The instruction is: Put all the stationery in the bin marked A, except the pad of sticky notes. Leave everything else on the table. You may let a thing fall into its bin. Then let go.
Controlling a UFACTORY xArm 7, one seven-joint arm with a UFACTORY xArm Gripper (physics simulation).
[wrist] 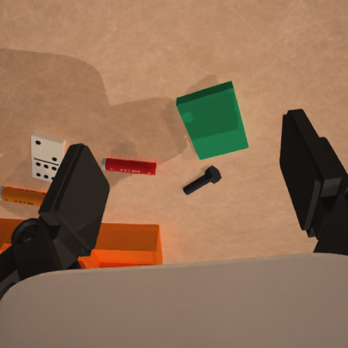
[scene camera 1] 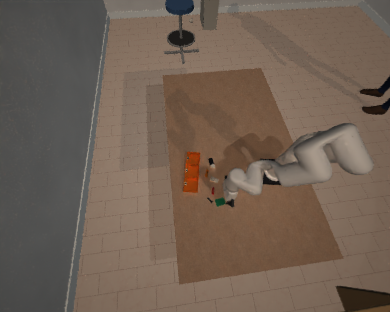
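Note:
A block with a black sleeve and a white end, like an eraser (scene camera 1: pixel 211 161), lies beside the orange three-part bin tray (scene camera 1: pixel 199 172) (wrist: pixel 132 238); it does not show in the wrist view. The bin letters are unreadable here. A green square pad, like sticky notes (scene camera 1: pixel 220 202) (wrist: pixel 214 123), lies flat near the bolt, apart from the tray. My gripper (scene camera 1: pixel 228 191) (wrist: pixel 185 151) is open and empty, above the table surface. In the wrist view the pad shows between its fingers, nearer the right one. The left finger hides part of the tray.
A black bolt (scene camera 1: pixel 210 200) (wrist: pixel 202 180) lies beside the pad. A red battery (scene camera 1: pixel 213 190) (wrist: pixel 130 166), a white domino (scene camera 1: pixel 214 179) (wrist: pixel 47 156) and an orange battery (scene camera 1: pixel 207 173) (wrist: pixel 21 196) lie along the tray's side.

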